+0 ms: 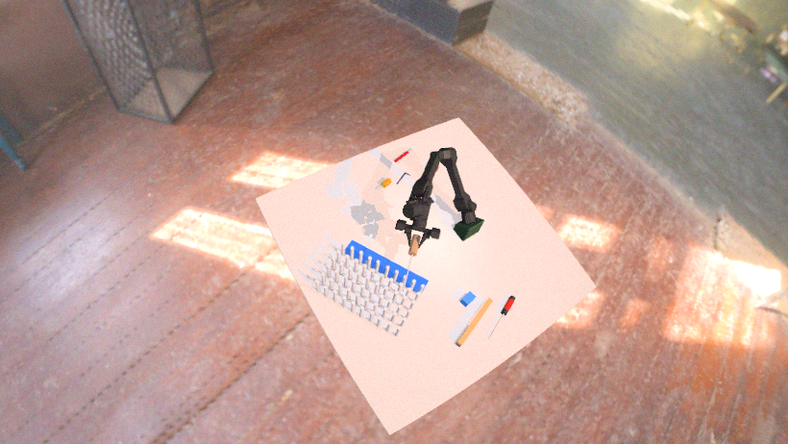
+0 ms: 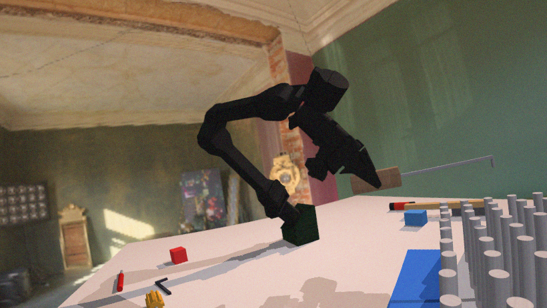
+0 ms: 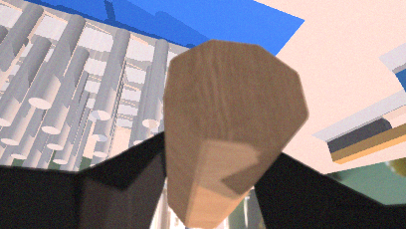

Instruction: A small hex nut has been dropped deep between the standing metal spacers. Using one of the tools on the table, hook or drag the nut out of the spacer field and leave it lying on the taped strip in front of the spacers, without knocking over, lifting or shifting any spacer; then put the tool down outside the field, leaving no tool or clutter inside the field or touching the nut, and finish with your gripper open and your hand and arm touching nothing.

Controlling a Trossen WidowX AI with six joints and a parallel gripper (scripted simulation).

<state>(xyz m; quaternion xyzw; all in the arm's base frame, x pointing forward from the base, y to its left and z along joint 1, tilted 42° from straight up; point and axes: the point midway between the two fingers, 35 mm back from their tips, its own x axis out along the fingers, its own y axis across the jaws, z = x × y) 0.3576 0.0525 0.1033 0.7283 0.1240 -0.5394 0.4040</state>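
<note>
Right now my gripper tip is 300 mm to the right of the blue block, 160 mm above it and 110 mm past it. Also, from my gripper tip: yellow piece (410 mm to the right, 180 mm behind, 160 mm below); then allen key (400 mm to the right, 310 mm behind, 170 mm below); then blue taped strip (180 mm below, 90 mm ahead, 50 mm to the right).
</note>
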